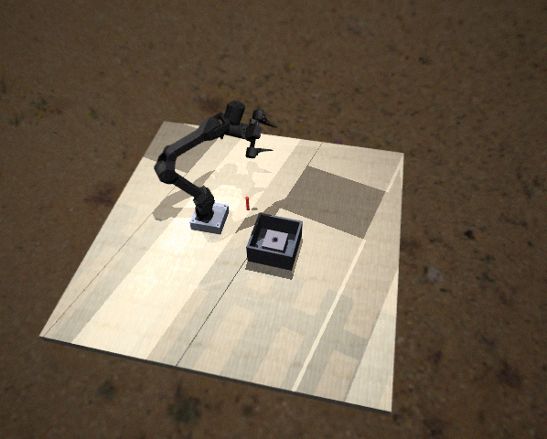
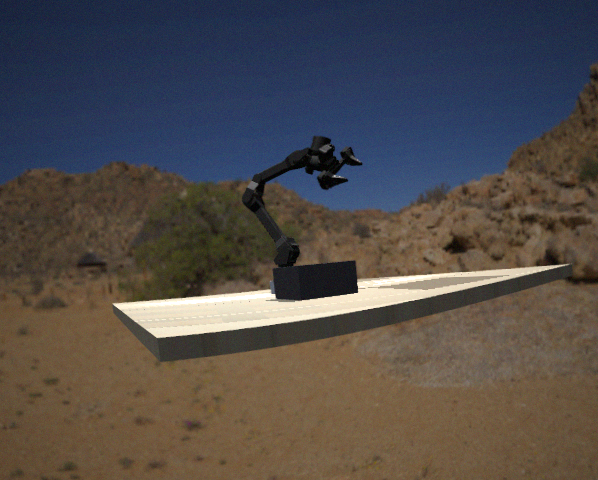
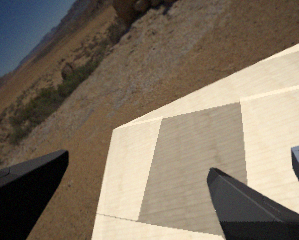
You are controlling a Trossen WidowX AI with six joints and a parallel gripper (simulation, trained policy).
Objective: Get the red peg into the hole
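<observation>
Now: the red peg 36 cm below my gripper tip, 11 cm behind it and 6 cm to the right of it. Also, from my gripper tip: dark grey box (38 cm below, 22 cm to the right, 8 cm ahead); pale plate (36 cm below, 22 cm to the right, 8 cm ahead).
</observation>
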